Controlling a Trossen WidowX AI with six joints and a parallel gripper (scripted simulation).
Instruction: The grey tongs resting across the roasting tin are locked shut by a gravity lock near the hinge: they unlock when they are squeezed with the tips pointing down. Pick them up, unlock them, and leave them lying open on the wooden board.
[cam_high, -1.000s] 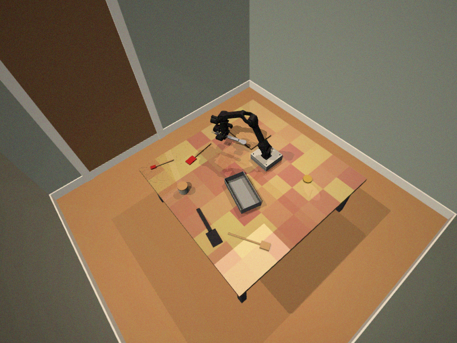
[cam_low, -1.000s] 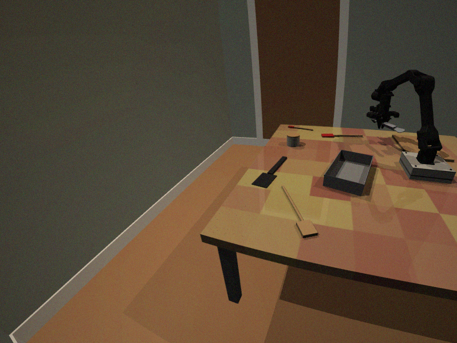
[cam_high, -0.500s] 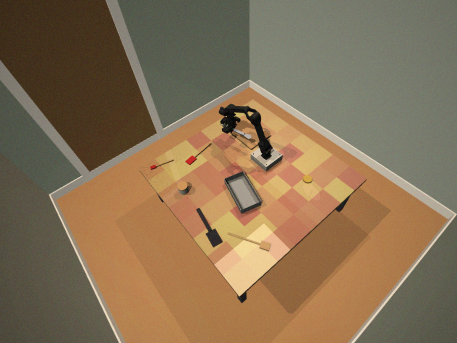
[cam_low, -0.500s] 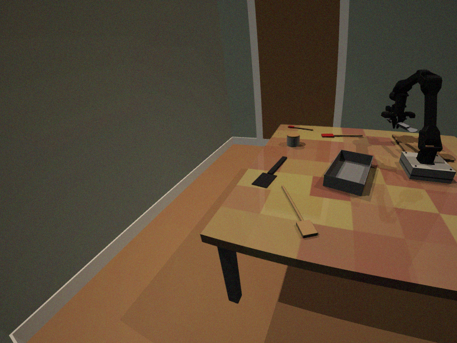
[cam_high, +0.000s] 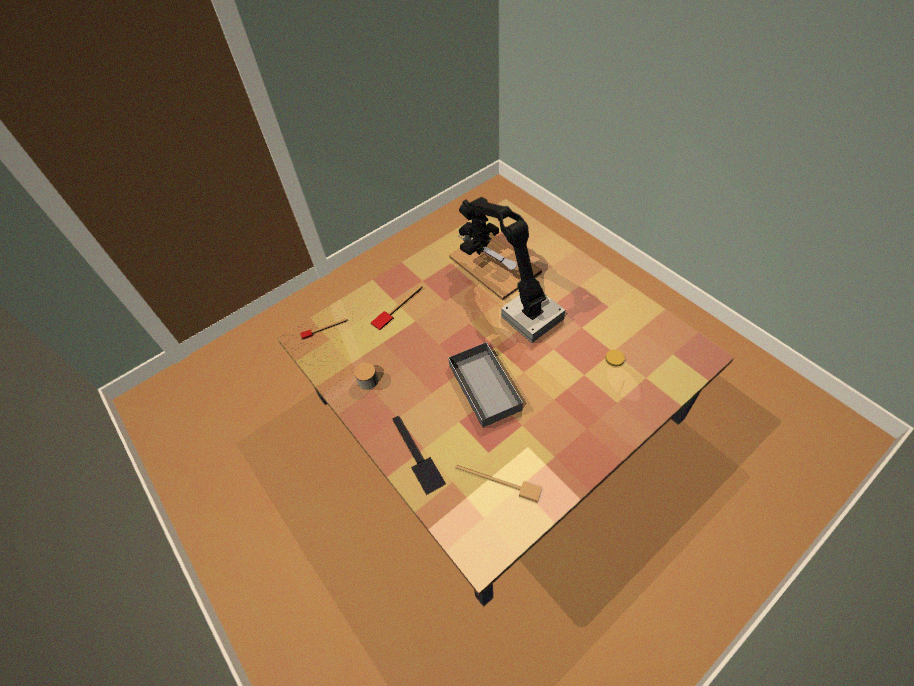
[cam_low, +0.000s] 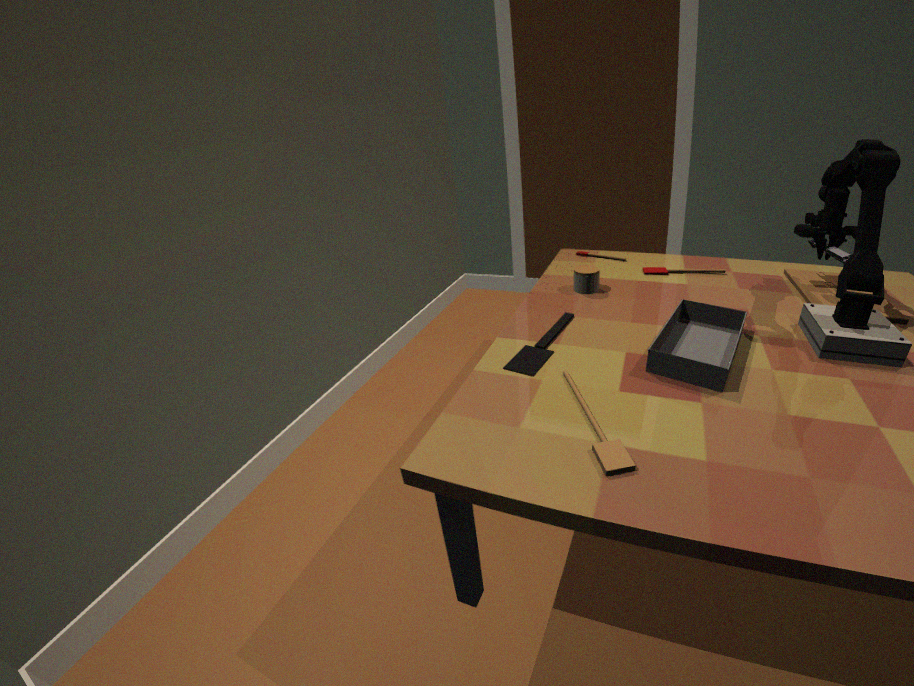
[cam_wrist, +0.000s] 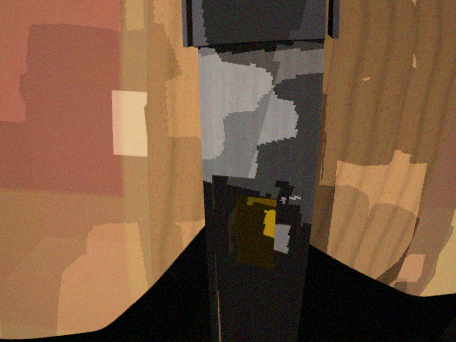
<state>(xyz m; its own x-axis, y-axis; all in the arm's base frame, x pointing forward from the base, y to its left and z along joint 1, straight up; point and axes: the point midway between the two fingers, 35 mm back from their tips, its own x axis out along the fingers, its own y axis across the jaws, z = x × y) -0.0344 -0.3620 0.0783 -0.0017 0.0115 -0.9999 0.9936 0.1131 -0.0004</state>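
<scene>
Now: the yellow lock piece 30 mm to the right of my gripper tip and 40 mm above it. From my gripper tip the other things lie so: roasting tin (390 mm ahead, 480 mm to the left, 80 mm below); red spatula (430 mm ahead, 70 mm to the right, 100 mm below); wooden board (70 mm behind, 10 mm to the left, 100 mm below).
</scene>
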